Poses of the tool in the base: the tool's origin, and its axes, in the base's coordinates. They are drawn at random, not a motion.
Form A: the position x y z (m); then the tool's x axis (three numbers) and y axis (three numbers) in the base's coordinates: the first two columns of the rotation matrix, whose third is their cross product.
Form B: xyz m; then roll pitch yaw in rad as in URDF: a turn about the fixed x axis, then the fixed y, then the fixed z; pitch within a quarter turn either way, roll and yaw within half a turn. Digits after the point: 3 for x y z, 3 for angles.
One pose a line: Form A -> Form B
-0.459 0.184 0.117 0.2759 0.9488 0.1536 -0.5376 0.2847 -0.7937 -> -0.459 0.184 0.117 -0.933 -0.154 1.288
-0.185 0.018 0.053 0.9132 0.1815 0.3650 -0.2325 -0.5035 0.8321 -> -0.185 0.018 0.053 2.036 -0.374 0.196
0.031 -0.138 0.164 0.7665 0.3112 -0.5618 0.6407 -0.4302 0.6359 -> 0.031 -0.138 0.164 2.265 0.597 0.386
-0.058 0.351 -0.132 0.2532 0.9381 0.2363 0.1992 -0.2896 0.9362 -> -0.058 0.351 -0.132 1.842 -0.239 1.307
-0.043 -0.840 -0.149 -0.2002 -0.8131 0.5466 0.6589 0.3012 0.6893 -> -0.043 -0.840 -0.149 0.967 -0.578 -1.812
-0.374 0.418 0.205 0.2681 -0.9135 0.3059 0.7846 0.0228 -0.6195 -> -0.374 0.418 0.205 -0.709 -0.311 -1.285
